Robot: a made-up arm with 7 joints. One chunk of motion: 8 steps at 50 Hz.
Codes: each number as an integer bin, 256 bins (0 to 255) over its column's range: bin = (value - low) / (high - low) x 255, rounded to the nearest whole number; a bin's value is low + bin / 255 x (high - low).
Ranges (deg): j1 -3..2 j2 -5..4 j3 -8..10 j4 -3..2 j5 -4..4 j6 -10..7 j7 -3..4
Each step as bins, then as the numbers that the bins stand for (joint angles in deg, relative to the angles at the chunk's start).
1 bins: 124 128 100 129 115 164 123
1 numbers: -0.57 -0.48 -0.94 -0.47 -0.39 0.93 0.38
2 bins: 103 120 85 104 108 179 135
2 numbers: -0.98 -0.76 -2.00 -0.96 -0.61 1.93 0.71
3 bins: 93 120 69 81 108 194 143
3 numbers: -1.18 -0.76 -3.13 -1.41 -0.61 2.93 0.93
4 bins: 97 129 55 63 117 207 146
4 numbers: -1.10 -0.45 -4.12 -1.76 -0.33 3.80 1.01
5 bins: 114 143 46 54 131 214 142
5 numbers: -0.76 0.05 -4.75 -1.94 0.11 4.27 0.90
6 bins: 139 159 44 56 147 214 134
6 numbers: -0.27 0.61 -4.89 -1.90 0.61 4.27 0.68
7 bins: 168 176 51 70 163 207 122
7 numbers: 0.29 1.21 -4.40 -1.63 1.11 3.80 0.35
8 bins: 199 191 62 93 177 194 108
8 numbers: 0.90 1.74 -3.62 -1.18 1.55 2.93 -0.04
